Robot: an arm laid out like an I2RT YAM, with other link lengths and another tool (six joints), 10 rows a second.
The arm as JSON. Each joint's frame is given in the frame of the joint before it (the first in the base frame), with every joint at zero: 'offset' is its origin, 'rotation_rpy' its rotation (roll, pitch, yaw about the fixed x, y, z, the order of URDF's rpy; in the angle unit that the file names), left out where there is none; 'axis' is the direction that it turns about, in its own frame. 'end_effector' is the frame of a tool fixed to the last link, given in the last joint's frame.
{
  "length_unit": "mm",
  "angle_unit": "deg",
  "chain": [
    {
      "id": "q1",
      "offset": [
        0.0,
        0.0,
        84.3
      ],
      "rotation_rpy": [
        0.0,
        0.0,
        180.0
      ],
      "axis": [
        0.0,
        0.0,
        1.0
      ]
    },
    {
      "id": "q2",
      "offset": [
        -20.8,
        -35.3,
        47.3
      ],
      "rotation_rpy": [
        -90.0,
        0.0,
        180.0
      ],
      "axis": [
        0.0,
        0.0,
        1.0
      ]
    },
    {
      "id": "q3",
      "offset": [
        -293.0,
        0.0,
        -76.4
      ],
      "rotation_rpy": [
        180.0,
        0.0,
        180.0
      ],
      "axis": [
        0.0,
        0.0,
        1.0
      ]
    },
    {
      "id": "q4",
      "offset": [
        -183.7,
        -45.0,
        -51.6
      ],
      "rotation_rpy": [
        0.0,
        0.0,
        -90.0
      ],
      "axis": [
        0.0,
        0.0,
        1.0
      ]
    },
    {
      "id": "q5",
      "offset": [
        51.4,
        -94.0,
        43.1
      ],
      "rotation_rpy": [
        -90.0,
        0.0,
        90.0
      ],
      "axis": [
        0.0,
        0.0,
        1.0
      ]
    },
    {
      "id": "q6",
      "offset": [
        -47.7,
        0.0,
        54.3
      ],
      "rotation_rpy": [
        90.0,
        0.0,
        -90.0
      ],
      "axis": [
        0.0,
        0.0,
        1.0
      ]
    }
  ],
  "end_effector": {
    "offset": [
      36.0,
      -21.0,
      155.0
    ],
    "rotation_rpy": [
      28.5,
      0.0,
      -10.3
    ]
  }
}
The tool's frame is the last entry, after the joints.
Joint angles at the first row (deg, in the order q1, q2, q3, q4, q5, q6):
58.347, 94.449, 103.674, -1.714, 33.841, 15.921
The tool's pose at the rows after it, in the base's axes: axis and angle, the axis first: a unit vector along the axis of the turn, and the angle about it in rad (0 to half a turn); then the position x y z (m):
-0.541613 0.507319 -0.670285 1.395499 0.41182 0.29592 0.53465
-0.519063 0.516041 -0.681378 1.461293 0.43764 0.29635 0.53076
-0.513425 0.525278 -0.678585 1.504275 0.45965 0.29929 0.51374
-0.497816 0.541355 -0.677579 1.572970 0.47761 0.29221 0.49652
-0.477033 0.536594 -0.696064 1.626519 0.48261 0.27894 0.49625
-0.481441 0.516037 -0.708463 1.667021 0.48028 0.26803 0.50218
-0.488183 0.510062 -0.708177 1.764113 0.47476 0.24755 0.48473
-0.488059 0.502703 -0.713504 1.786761 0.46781 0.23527 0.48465
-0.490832 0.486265 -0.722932 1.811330 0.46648 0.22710 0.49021
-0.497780 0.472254 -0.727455 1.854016 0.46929 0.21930 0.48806
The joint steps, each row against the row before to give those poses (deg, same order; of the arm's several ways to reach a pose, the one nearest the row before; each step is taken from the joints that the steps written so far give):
-2.687, 3.678, 6.187, -3.911, -2.422, 2.761
-1.748, 6.151, 9.686, -5.244, 2.281, 0.612
-1.688, 4.121, 3.659, -1.659, 0.288, 1.209
-1.426, 3.583, 4.642, -4.083, 2.120, 1.967
-0.533, 0.985, 1.812, -1.181, 3.167, -0.799
-0.258, -0.472, 1.337, -2.283, 1.372, -2.308
-0.220, -2.323, -4.036, -2.891, 3.279, 0.319
-0.090, -2.722, -4.207, 1.151, 0.962, -0.855
-0.384, -0.660, -0.052, -0.311, 0.667, -2.191
-0.735, 0.243, 0.561, -1.443, 0.684, -1.589

